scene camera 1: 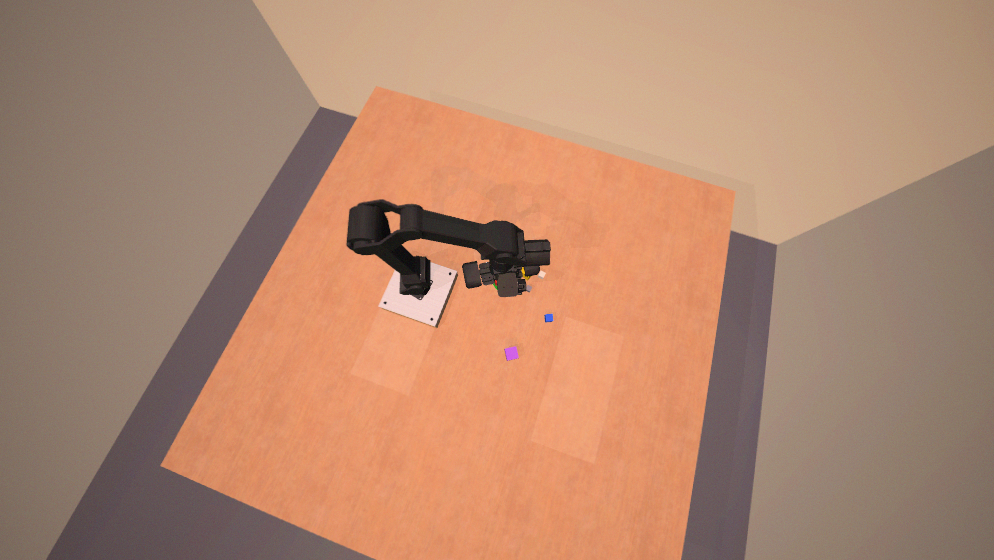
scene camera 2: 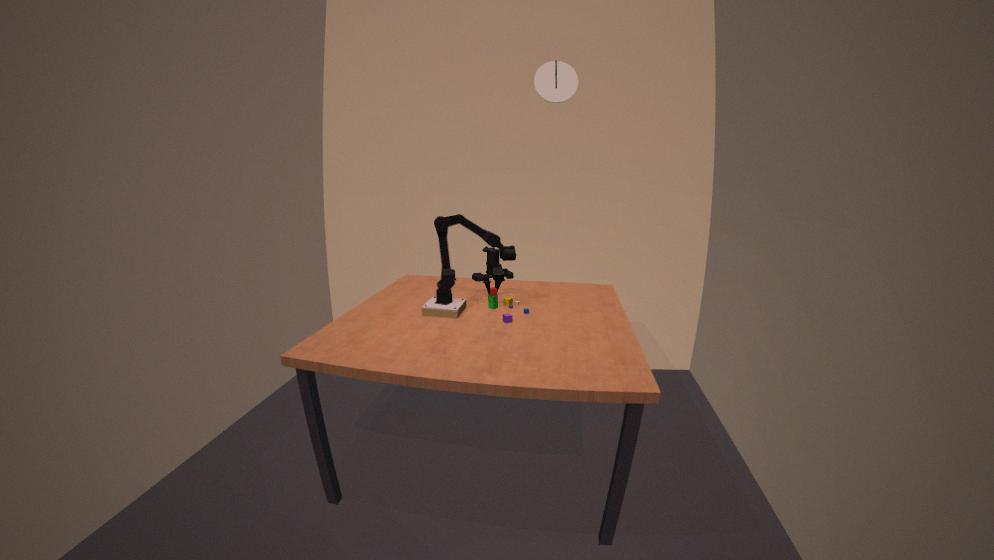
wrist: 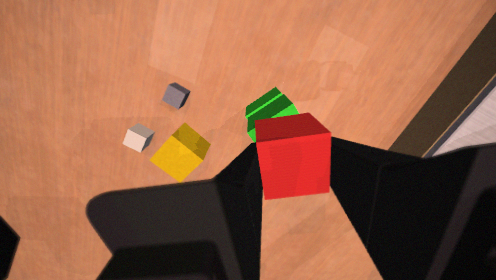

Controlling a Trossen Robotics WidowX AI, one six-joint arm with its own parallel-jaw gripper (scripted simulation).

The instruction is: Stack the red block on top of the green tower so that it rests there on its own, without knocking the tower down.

Labels:
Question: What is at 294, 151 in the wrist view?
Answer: A red block.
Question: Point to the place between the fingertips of my gripper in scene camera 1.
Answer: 500, 278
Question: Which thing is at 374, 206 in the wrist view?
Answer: My gripper.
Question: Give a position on a yellow block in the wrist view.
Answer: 185, 149

